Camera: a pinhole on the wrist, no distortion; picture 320 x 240 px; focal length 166.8 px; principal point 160.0 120.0 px. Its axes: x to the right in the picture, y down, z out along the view. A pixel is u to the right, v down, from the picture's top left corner.
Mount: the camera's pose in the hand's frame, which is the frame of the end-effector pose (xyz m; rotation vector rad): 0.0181 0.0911 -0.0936 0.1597 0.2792 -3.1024
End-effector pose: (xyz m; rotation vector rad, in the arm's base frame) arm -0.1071 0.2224 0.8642 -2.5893 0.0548 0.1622
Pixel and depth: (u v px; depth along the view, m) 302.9 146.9 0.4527
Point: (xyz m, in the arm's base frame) -0.5405 0.4367 0.6998
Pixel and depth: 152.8 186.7 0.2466
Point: -0.1102 0.3335 0.7778
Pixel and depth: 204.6 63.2 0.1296
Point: -0.1494 0.1475 0.7792
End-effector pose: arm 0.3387 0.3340 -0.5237 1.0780 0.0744 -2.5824
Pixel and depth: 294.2 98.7 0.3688
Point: 0.4004 0.3186 -0.1239
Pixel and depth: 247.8 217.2 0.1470
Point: 0.3598 0.3690 -0.4566
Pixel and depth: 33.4 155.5 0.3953
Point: -0.0743 0.2533 -0.5039
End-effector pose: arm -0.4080 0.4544 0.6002 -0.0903 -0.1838 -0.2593
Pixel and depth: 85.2 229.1 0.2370
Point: -0.3557 0.3436 0.7465
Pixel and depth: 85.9 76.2 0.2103
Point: -0.3177 0.5523 0.7390
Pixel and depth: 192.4 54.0 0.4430
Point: -0.5324 0.7001 0.9203
